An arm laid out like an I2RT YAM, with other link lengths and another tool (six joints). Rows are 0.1 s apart.
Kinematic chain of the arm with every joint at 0, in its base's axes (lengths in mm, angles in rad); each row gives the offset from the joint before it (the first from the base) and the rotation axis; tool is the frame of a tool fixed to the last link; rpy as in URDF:
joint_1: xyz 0 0 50.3 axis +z
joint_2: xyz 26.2 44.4 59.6 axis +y
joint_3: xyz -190.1 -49.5 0 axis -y
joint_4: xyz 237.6 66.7 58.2 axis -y
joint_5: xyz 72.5 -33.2 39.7 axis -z
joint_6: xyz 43.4 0 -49.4 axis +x
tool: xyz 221 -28 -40 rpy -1.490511 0.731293 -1.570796
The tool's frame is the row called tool.
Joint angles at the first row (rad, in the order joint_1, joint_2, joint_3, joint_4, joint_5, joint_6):
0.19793, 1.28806, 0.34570, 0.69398, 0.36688, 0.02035
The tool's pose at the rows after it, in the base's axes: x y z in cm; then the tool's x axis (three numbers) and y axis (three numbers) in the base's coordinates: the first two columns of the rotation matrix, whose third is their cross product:
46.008 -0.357 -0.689 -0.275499 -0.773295 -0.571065 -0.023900 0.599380 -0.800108
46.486 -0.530 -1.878 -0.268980 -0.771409 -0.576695 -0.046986 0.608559 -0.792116
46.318 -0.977 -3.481 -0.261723 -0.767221 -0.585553 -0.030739 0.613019 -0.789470
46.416 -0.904 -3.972 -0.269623 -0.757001 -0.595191 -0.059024 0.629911 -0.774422
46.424 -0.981 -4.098 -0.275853 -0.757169 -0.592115 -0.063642 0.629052 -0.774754
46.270 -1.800 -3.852 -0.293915 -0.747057 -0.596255 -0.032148 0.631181 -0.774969
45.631 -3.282 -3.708 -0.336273 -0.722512 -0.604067 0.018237 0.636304 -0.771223
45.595 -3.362 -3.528 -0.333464 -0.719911 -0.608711 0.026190 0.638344 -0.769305
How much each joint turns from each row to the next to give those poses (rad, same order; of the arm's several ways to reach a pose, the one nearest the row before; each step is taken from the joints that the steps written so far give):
-0.02215, 0.09501, 0.00539, 0.07376, -0.03821, -0.03427
-0.03573, 0.06558, 0.01357, 0.03990, -0.05678, -0.00072
-0.01584, 0.13084, -0.02113, 0.17017, -0.01238, -0.00019
-0.01988, -0.02362, 0.01305, -0.06539, -0.03645, 0.01647
-0.00096, -0.00095, 0.00625, -0.01499, 0.00128, -0.00011
-0.00048, 0.00387, -0.00505, 0.01958, 0.03249, 0.00921
0.00137, -0.00637, -0.01263, 0.01056, 0.06373, 0.02455
-0.00145, -0.00428, -0.00651, 0.00973, 0.00080, 0.00231

